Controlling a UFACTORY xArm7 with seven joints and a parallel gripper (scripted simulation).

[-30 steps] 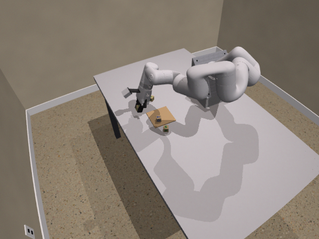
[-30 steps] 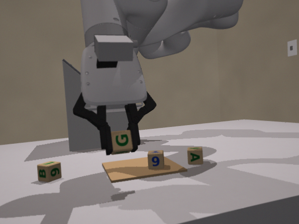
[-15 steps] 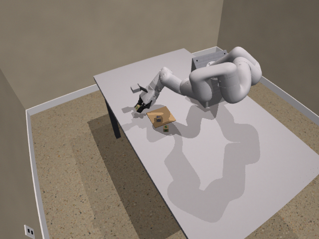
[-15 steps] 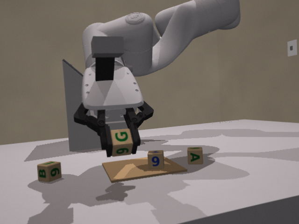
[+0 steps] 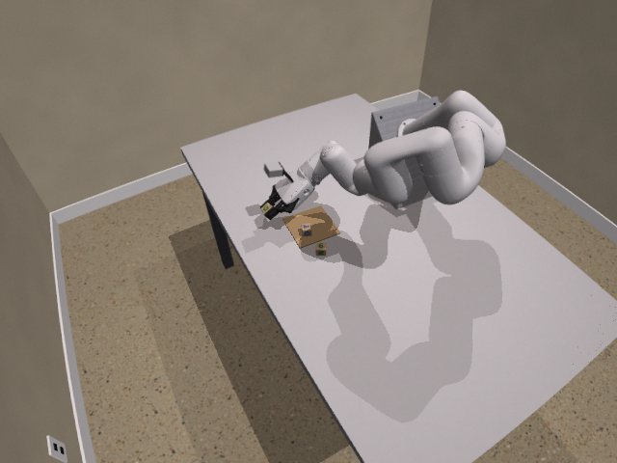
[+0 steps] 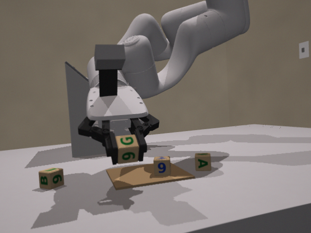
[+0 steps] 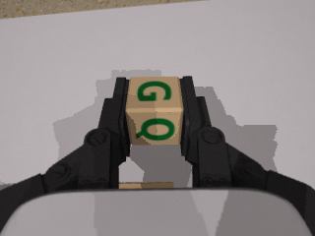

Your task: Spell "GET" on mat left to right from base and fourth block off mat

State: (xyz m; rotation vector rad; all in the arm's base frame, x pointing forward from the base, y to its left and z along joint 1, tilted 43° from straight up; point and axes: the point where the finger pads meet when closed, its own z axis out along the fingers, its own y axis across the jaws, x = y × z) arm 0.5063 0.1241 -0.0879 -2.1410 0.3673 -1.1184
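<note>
Right now the tan mat is 120 mm behind my hand, 70 mm below it and 50 mm to the left of it. The rest, counted from my hand: wooden block right at my hand.
</note>
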